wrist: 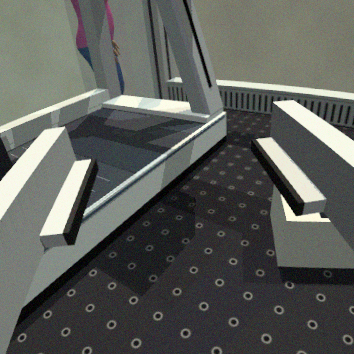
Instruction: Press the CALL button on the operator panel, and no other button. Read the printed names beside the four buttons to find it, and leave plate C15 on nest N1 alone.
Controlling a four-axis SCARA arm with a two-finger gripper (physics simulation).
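Places are measured from the arm's base along level axes (x right, y down, z ahead), in metres.
Where they show: gripper, fingertip midpoint: point(171, 135).
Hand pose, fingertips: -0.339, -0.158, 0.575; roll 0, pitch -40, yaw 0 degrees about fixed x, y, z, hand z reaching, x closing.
Observation:
After its pixels a point has its place, as x, y, z.
My gripper point(171, 135) {-0.339, -0.158, 0.575} is shut and empty, and a gap shows between its two pale, dark-edged pads. A grey box-shaped block point(310, 245) {-0.281, -0.040, 0.660} with a pale top stands on the dark floor at the lower right. The right finger hides much of its top, and no button or printed name can be read on it. I cannot tell whether this block is the operator panel. The CALL button, plate C15 and nest N1 cannot be made out in this view.
A low grey-walled platform point(185, 162) {-0.450, -0.033, 0.735} with a dark bed and slanted grey posts point(192, 60) {-0.476, -0.145, 0.807} fills the left and upper middle. Part of a person point(85, 30) shows behind the posts. A slatted white radiator point(285, 89) {-0.404, -0.060, 1.014} runs along the back wall. The floor point(204, 295) {-0.341, -0.013, 0.596} has ring marks.

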